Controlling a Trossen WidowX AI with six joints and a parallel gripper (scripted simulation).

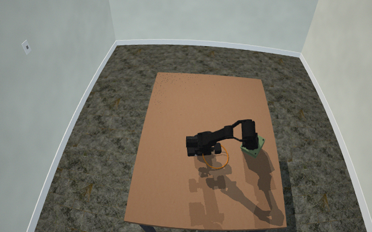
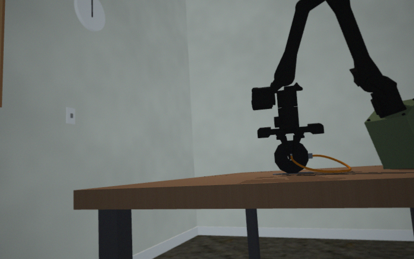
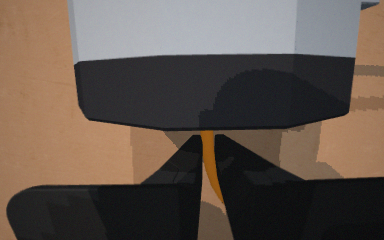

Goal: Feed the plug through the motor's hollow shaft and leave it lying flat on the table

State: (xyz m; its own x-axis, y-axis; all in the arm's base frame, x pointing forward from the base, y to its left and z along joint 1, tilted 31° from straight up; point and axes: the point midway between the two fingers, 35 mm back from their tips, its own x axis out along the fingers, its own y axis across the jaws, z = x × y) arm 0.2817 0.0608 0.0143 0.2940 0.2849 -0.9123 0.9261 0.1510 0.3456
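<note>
The plug is 2 cm ahead of my hand, 5 cm to the right of it and 3 cm below it. Also, from my hand: orange cable (1 cm ahead, 3 cm to the right, 3 cm below); then grey stub (3 cm behind, 9 cm to the right, 3 cm below).
</note>
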